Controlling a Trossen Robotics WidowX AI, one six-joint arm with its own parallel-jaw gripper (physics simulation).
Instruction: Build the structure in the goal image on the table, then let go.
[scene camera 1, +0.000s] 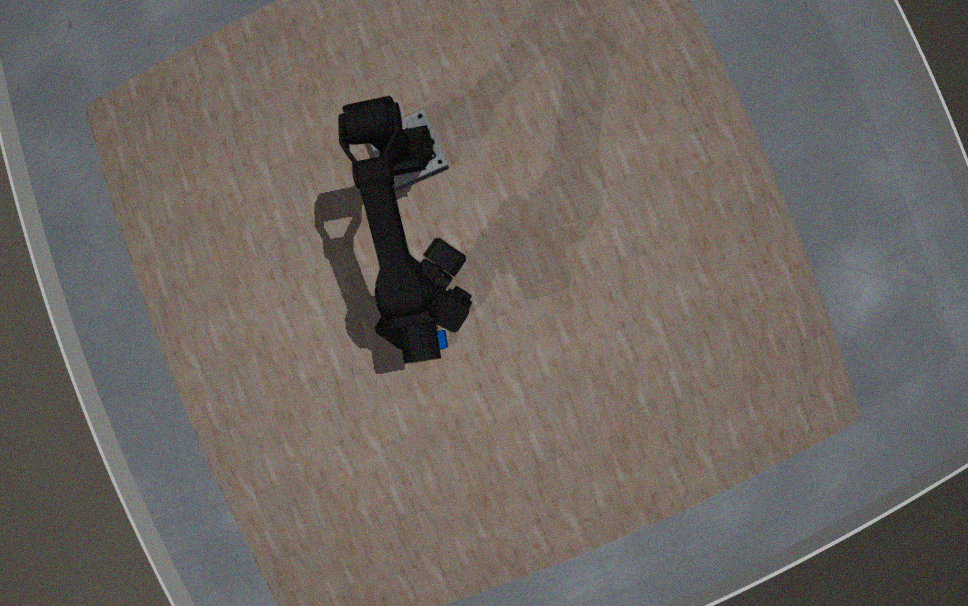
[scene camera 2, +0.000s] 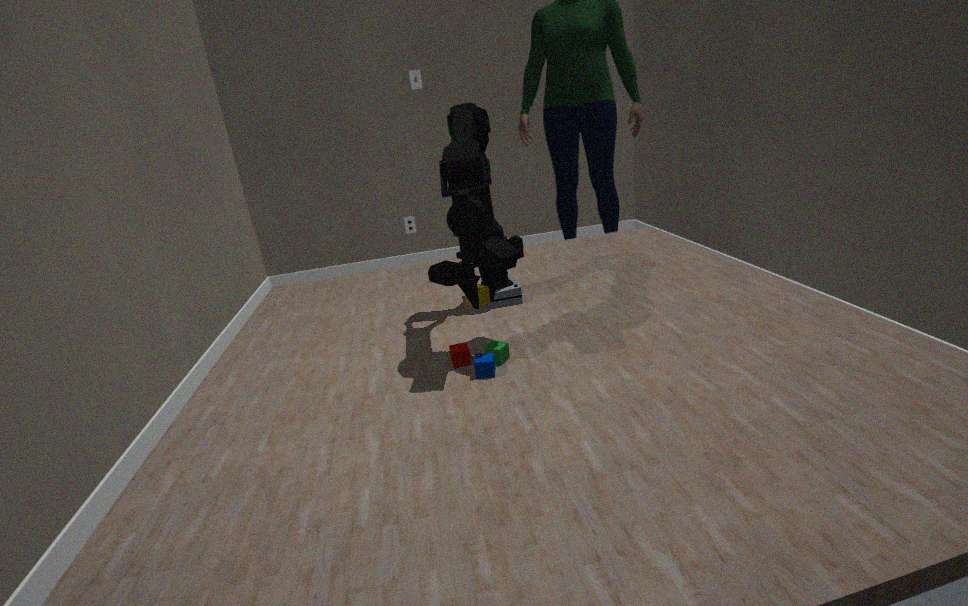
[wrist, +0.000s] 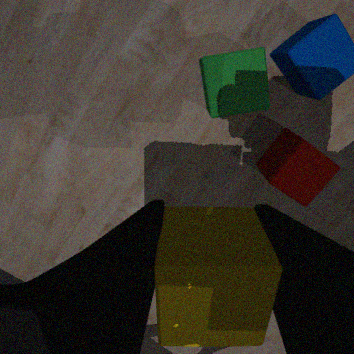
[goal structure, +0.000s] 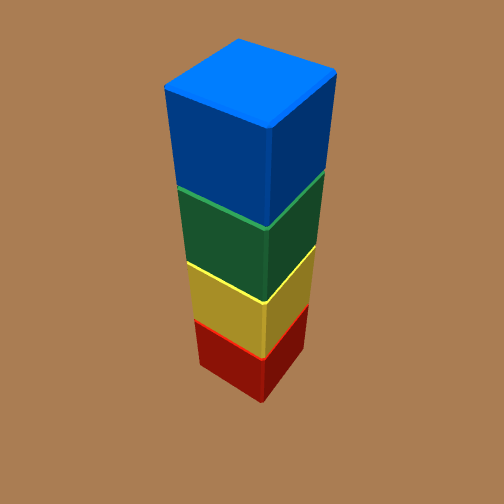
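Note:
My gripper (scene camera 2: 482, 297) (wrist: 208, 213) is shut on a yellow cube and holds it above the table. The yellow cube (scene camera 2: 483, 293) (wrist: 216, 270) sits between both fingers. A green cube (scene camera 2: 498, 352) (wrist: 236, 82), a blue cube (scene camera 1: 442, 339) (scene camera 2: 484, 367) and a red cube (scene camera 2: 460, 355) (wrist: 305, 170) stand on the table near one another, below the held cube. The blue cube also shows at the upper right of the wrist view (wrist: 320, 55). In scene camera 1 the arm hides the fingers and the yellow, green and red cubes.
The arm's light base plate (scene camera 1: 432, 161) (scene camera 2: 508, 294) stands on the wood-patterned table (scene camera 1: 607, 428) (scene camera 2: 571, 464). A person in a green top (scene camera 2: 580, 64) stands behind it in scene camera 2. The arm's shadow falls across the table around the cubes.

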